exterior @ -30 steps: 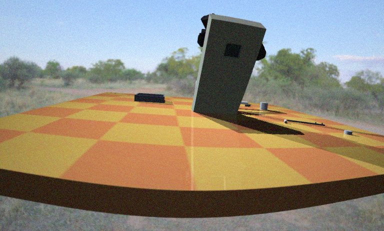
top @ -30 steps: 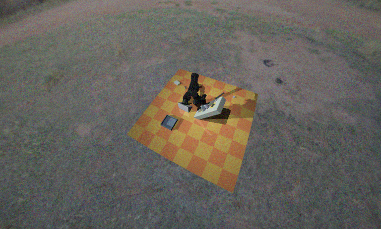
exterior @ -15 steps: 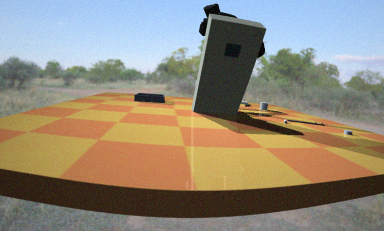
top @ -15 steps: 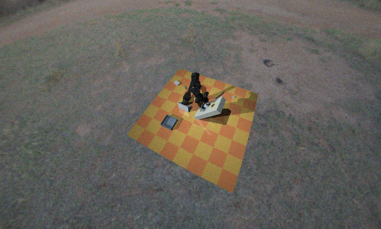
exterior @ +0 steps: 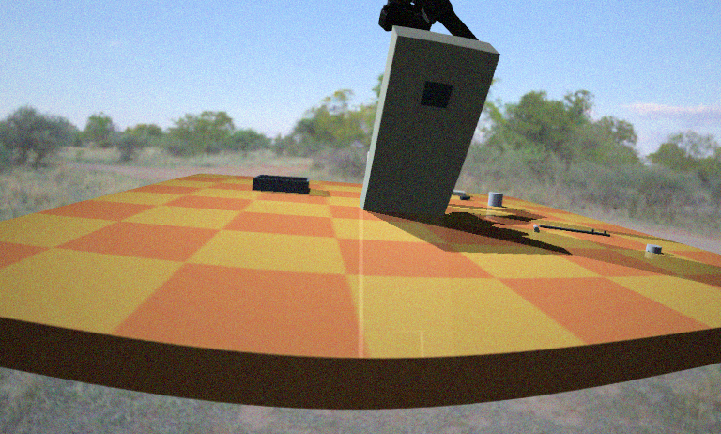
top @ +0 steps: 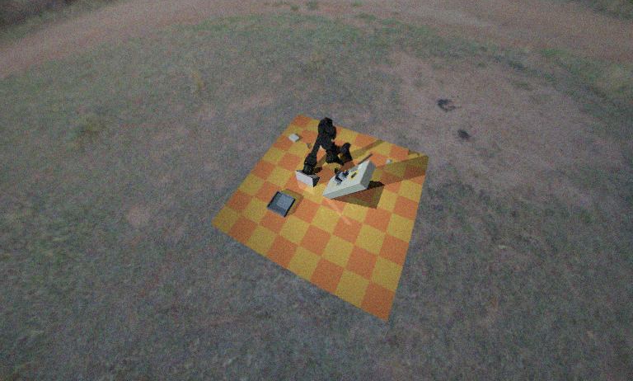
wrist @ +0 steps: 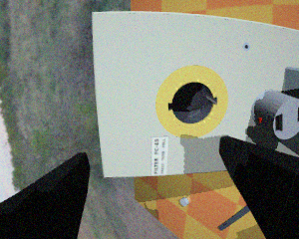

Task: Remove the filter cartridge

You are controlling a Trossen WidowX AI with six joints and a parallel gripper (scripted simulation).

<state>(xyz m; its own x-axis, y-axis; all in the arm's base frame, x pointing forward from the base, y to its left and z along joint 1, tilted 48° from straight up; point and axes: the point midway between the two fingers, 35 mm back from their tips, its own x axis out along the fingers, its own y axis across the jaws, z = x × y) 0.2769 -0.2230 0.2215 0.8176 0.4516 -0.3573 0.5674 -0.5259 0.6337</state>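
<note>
My gripper tip is 16 cm above the round filter cartridge and 2 cm past it. Also, from my gripper tip: pale box: 64 cm behind, 36 cm below, 30 cm to the left; grey service panel: 18 cm below, 2 cm ahead; tray: 35 cm below, 35 cm behind, 30 cm to the right.
</note>
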